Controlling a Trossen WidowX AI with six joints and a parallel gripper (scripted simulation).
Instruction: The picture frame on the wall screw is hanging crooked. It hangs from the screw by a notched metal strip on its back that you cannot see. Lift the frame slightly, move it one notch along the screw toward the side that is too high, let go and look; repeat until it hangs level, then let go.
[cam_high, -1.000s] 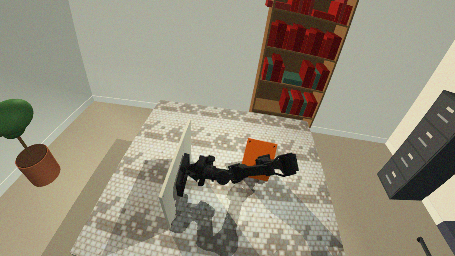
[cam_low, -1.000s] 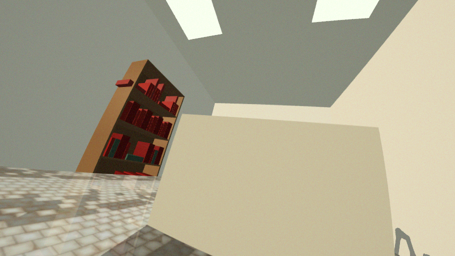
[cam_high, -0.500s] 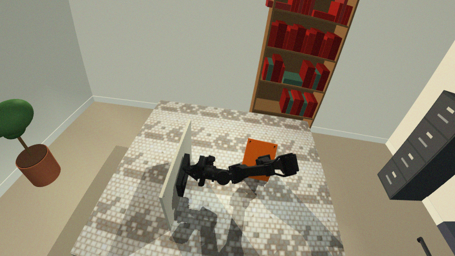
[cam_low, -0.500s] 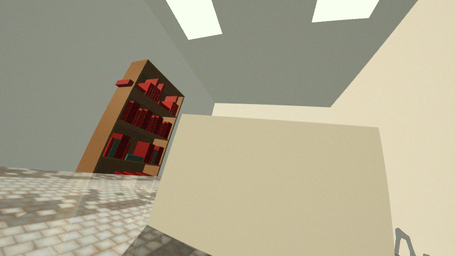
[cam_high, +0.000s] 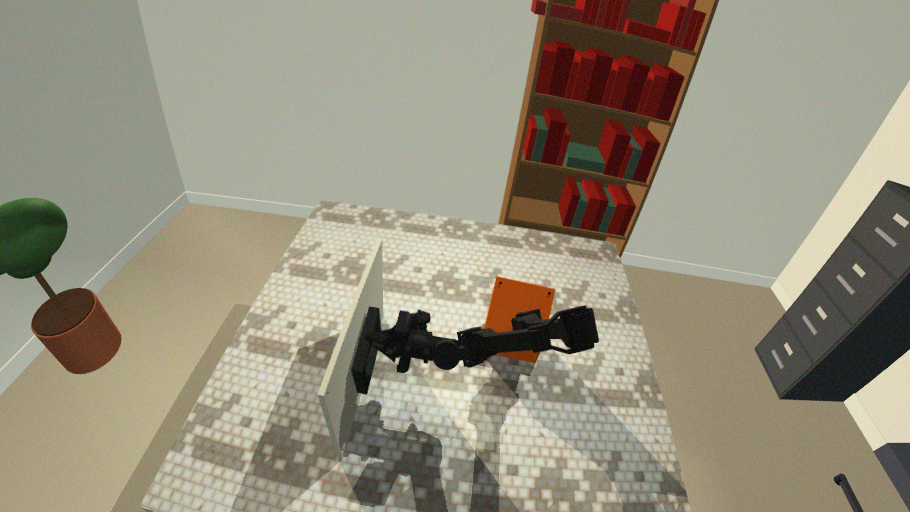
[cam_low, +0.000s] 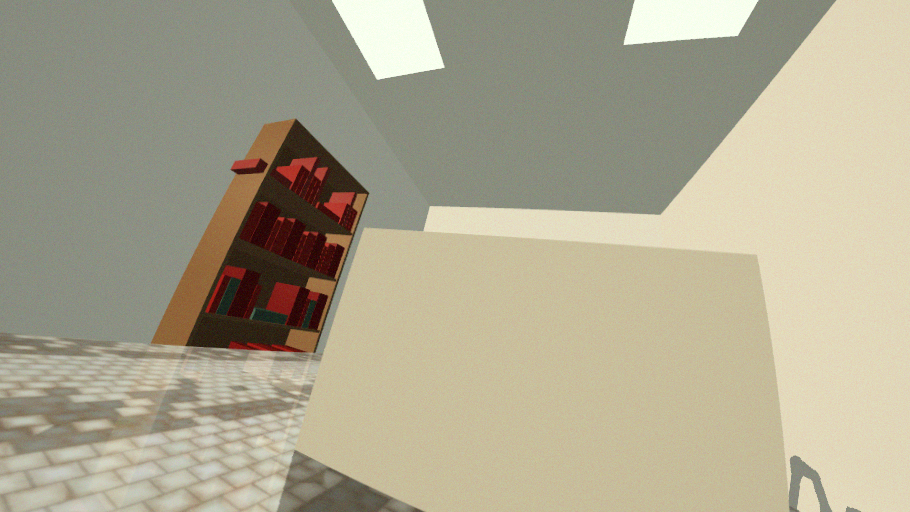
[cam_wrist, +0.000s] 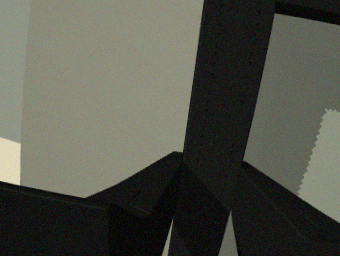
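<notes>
The black picture frame lies 5 cm below my gripper tip and 1 cm ahead of it. The rest, counted from my gripper tip: wall panel (6 cm below, 2 cm to the right, 2 cm ahead).
</notes>
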